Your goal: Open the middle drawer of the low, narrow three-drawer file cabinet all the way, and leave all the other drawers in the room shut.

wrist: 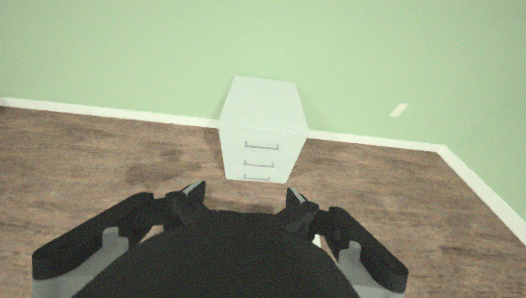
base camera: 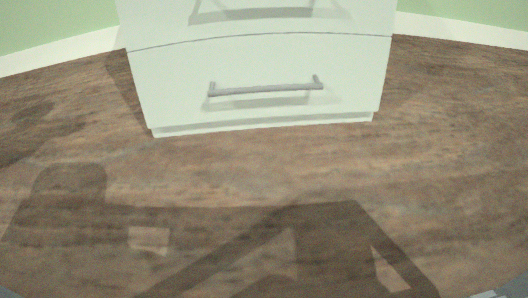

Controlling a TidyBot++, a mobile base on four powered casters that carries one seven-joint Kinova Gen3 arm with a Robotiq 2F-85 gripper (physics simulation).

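Places are measured from the arm's base along level axes (x left, y up, z ahead), in centimetres.
Pixels of known places: gripper, fingertip midpoint: [wrist: 246, 193].
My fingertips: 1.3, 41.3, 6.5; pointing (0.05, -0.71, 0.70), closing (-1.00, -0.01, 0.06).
Note:
Ahead of a thing's pixels: the offset from my fingertips to its top centre, as dx, dy, dz. "*": to the spot under its first point. Level surfaces: height alone.
The low, narrow white file cabinet [base camera: 170, 70] [wrist: 265, 107] stands against the wall. In the wrist view it is ahead, beyond my fingertips, with three drawer fronts that look flush and shut. The middle drawer's grey bar handle @(* -2.2, -53.5, +41.5) [wrist: 259, 165] lies between the top handle @(* -1.8, -38.1, +41.4) [wrist: 261, 147] and the bottom handle @(* -1.9, -69.4, +41.2) [base camera: 265, 90] [wrist: 257, 178]. In the base view the bottom drawer front @(* +13.5, -71.7, +43.8) [base camera: 170, 100] is shut, and the lower part of the middle drawer front @(* +13.7, -58.9, +43.8) [base camera: 155, 30] shows at the top edge with a shadow on it. My gripper [wrist: 246, 193] is open and empty, well away from the cabinet.
Brown wood floor @(dy -81.0) [base camera: 250, 170] [wrist: 150, 145] lies in front of the cabinet, with shadows of the arm across it. A green wall [base camera: 50, 20] [wrist: 150, 60] with white baseboard [base camera: 65, 47] [wrist: 110, 114] runs behind. The baseboard turns a corner at the right in the wrist view.

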